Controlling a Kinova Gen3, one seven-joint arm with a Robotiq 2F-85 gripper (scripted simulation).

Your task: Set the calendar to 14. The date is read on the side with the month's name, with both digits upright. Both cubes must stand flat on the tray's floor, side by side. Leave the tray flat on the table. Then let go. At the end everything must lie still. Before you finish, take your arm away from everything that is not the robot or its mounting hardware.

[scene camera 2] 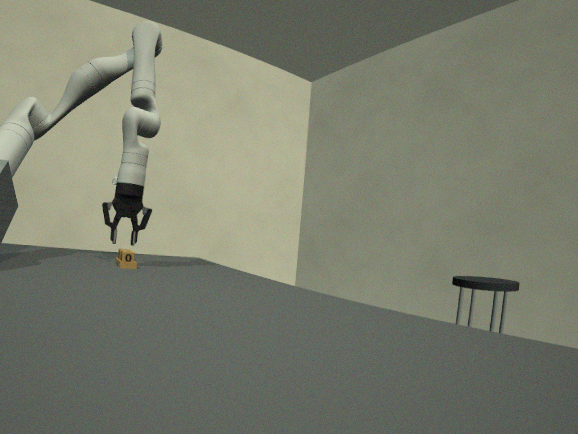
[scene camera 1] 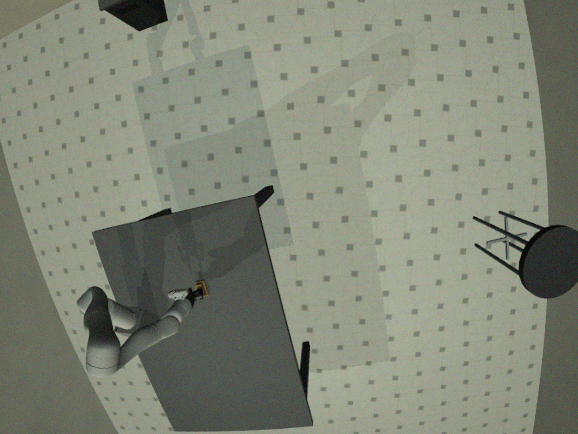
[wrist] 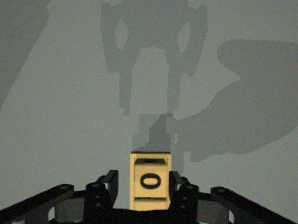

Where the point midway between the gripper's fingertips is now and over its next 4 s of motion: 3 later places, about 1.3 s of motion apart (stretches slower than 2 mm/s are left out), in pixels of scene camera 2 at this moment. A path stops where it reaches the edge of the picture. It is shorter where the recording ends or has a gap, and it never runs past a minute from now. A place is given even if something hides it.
My gripper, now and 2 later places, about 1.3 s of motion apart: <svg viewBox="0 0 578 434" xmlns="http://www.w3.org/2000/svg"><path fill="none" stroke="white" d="M123 244L128 218L130 192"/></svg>
